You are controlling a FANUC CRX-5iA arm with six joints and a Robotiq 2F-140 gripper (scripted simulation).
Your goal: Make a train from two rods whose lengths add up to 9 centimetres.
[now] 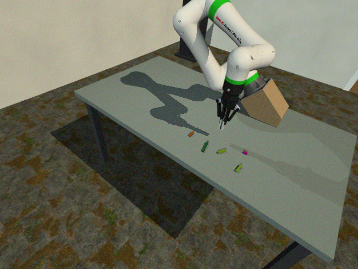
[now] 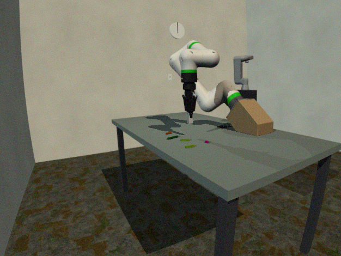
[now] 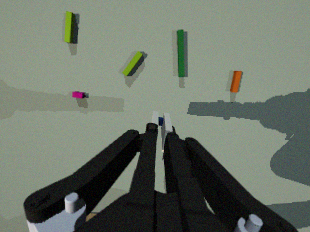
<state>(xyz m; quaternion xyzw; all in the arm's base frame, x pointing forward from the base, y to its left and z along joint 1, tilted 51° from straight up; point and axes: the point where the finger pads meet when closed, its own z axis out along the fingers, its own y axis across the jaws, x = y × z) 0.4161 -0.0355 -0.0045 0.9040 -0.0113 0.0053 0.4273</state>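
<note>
Right now the green rod is 11 cm below my hand, 10 cm ahead of it and 3 cm to the right of it. Also, from my hand: orange rod: 14 cm to the right, 11 cm below, 7 cm ahead; magenta rod: 17 cm to the left, 11 cm below, 1 cm ahead; blue rod: 3 cm below.
</note>
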